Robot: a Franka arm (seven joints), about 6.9 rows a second.
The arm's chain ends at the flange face. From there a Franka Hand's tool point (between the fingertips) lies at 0.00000 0.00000 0.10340 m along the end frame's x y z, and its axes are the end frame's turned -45 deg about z.
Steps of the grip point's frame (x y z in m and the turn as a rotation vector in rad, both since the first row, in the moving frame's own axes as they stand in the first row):
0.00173 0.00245 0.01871 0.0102 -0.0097 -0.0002
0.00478 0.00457 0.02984 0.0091 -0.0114 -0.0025
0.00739 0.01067 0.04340 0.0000 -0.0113 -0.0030
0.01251 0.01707 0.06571 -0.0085 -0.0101 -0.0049
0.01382 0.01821 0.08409 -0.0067 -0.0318 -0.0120
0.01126 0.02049 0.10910 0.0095 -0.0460 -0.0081
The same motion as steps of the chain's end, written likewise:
0.00441 0.00055 0.01872 0.0004 -0.0141 -0.0002
0.00811 -0.00032 0.02985 -0.0016 -0.0145 -0.0025
0.01360 0.00149 0.04341 -0.0080 -0.0080 -0.0030
0.02103 0.00186 0.06572 -0.0132 -0.0011 -0.0049
0.02447 0.00028 0.08414 -0.0272 -0.0177 -0.0120
0.02650 0.00384 0.10921 -0.0258 -0.0392 -0.0081

